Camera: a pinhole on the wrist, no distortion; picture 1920 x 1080 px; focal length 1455.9 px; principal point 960.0 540.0 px. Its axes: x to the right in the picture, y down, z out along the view. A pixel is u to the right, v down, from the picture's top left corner.
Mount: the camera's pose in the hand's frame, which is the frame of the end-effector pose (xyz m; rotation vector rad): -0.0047 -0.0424 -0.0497 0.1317 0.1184 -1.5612
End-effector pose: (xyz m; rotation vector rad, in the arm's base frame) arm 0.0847 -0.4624 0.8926 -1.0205 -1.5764 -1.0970
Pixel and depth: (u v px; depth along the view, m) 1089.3 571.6 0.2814
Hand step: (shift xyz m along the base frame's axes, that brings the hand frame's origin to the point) -0.1564 0.1865 -0.0594
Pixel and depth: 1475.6 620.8 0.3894
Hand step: -0.3017 0.2407 -0.0836
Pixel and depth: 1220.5 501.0 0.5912
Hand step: -0.3395 0.4316 -0.1562
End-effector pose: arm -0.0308 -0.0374 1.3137 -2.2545 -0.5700 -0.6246
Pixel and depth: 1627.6 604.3 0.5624
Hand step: -0.0795 0.5940 -0.0798
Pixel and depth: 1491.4 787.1 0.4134
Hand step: -0.0054 0.4249 -0.0394
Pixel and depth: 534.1 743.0 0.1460
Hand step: 0.0250 0.0925 -0.0430
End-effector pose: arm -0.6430 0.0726 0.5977 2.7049 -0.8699 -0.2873
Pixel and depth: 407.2 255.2 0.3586
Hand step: -0.1701 -0.0477 -0.2864
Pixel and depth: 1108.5 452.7 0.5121
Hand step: -0.0590 0.0671 -0.4737
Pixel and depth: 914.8 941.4 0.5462
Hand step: 0.0383 -0.0994 -0.5145
